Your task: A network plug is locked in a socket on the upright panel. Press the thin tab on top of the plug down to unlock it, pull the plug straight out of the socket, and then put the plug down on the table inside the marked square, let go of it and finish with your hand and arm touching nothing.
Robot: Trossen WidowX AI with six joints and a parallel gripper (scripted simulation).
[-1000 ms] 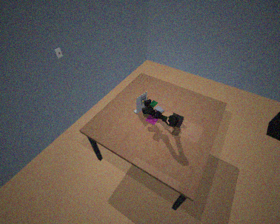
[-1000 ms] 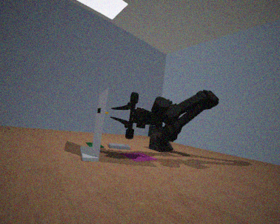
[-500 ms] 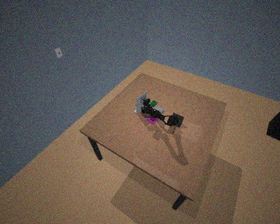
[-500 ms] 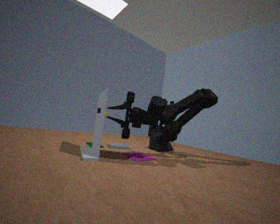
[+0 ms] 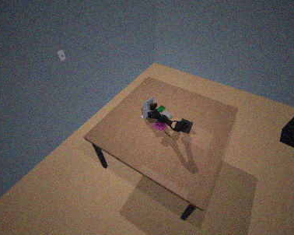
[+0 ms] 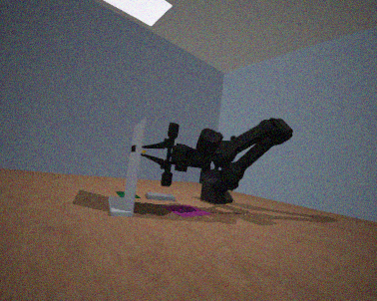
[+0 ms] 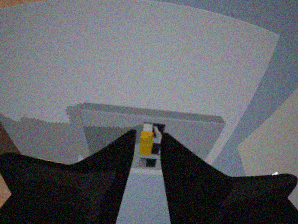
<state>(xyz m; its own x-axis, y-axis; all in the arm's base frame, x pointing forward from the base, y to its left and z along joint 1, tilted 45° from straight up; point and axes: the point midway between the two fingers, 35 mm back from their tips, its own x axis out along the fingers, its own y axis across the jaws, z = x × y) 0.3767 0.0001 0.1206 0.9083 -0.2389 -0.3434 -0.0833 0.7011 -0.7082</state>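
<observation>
The marked square is 17 cm behind my gripper tip, 4 cm to the left of it and 17 cm below it. The rest, counted from my gripper tip: green patch 4 cm behind, 18 cm to the right, 17 cm below; upright grey panel 2 cm ahead, 1 cm to the right, 6 cm below; yellow network plug right at my gripper tip.
</observation>
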